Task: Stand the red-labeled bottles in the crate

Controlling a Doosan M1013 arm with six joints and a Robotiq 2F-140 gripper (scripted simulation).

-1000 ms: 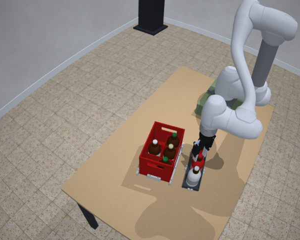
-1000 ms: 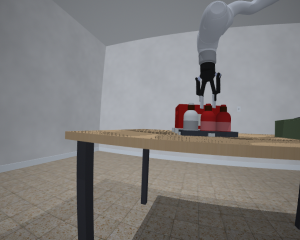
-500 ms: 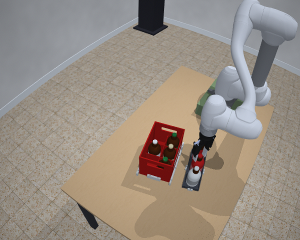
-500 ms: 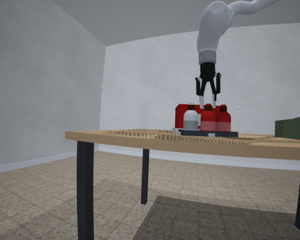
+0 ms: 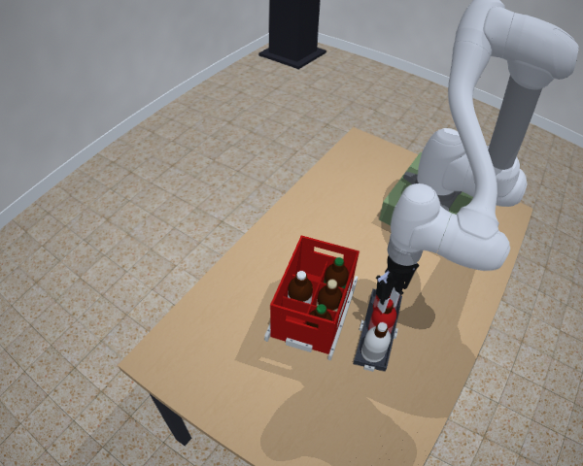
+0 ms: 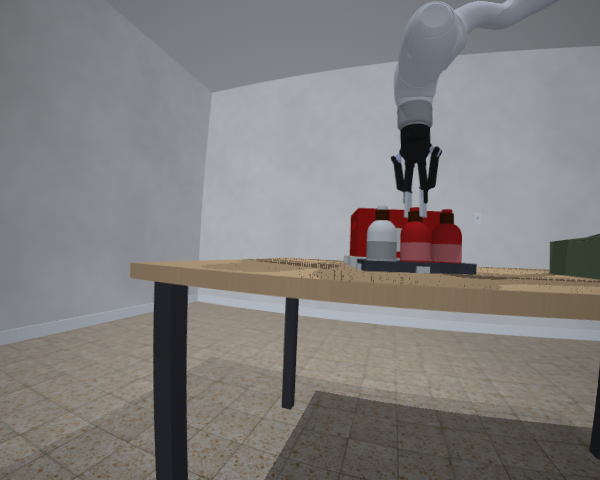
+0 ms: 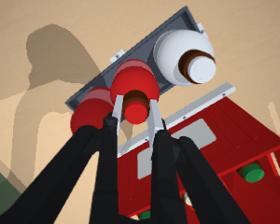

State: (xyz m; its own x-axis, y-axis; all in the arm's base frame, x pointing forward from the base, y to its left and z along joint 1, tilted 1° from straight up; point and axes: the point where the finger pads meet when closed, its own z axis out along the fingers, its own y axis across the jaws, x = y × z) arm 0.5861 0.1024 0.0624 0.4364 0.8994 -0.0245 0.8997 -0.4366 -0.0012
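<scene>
Right now my hand is 8 cm short of the grey-labeled bottle, 3 cm to the right of it and 9 cm above it. From my hand the other things lie so: red crate 6 cm ahead, 21 cm to the right, 9 cm below.
</scene>
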